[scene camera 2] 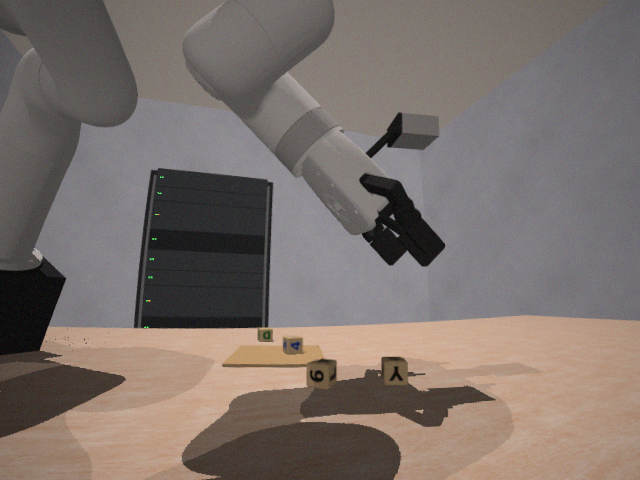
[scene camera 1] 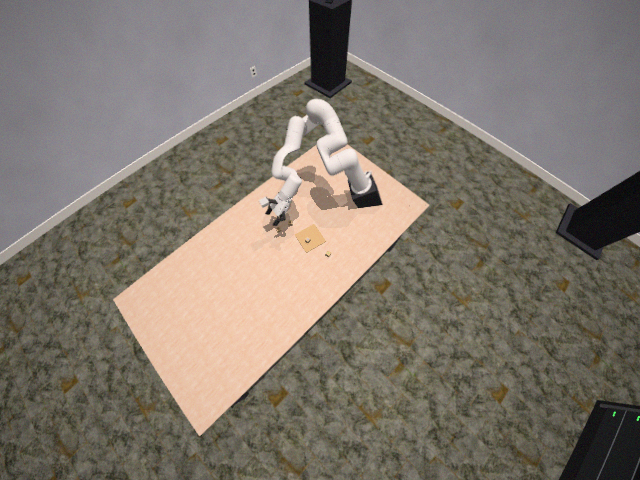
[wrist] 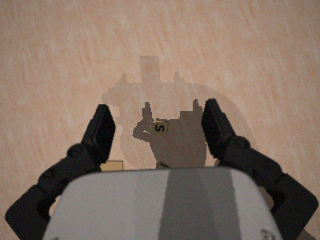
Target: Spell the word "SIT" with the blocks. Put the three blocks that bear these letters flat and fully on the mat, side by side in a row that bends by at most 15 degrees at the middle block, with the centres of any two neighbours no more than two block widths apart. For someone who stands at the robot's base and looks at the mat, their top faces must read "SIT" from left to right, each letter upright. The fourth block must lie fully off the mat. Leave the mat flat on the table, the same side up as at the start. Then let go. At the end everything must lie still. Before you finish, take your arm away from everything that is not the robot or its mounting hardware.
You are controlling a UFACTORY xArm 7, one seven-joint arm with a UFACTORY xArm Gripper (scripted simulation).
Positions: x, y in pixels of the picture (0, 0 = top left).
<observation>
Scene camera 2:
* gripper: 414, 257
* tan mat: 246, 355
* block: 321, 373
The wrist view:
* gripper: 157, 113
</observation>
